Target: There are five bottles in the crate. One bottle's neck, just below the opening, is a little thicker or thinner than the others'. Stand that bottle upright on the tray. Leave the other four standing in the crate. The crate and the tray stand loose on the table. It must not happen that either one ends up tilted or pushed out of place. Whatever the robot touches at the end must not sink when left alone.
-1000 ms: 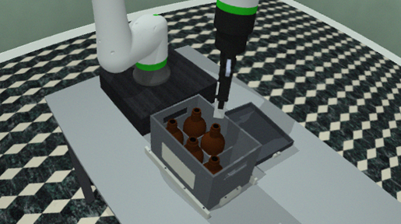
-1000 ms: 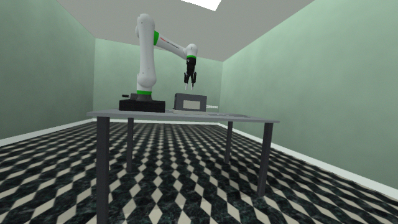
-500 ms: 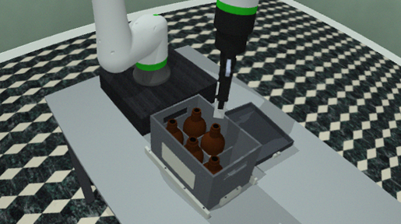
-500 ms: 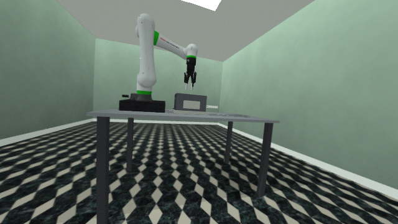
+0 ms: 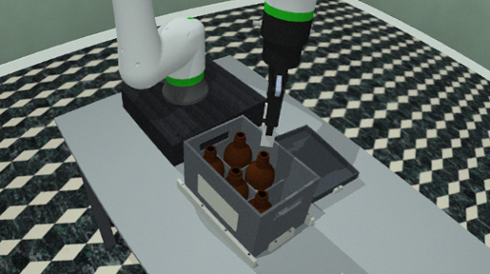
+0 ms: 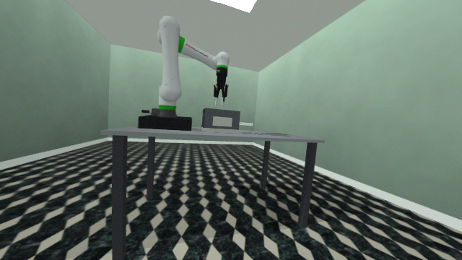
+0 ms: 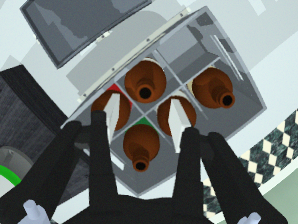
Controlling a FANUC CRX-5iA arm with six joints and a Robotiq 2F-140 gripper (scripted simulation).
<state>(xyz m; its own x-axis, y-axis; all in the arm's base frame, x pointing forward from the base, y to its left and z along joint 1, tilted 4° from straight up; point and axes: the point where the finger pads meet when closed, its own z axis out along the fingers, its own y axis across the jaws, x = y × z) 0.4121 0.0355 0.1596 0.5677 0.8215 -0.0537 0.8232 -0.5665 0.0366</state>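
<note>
The crate is 10 mm ahead of my hand, 40 mm to the right of it and 170 mm below it. The rest, counted from my hand: glass bottle (80 mm behind, 20 mm to the right, 160 mm below); then brown bottle (20 mm ahead, 90 mm to the right, 160 mm below); then dark grey tray (40 mm behind, 220 mm to the left, 240 mm below).
</note>
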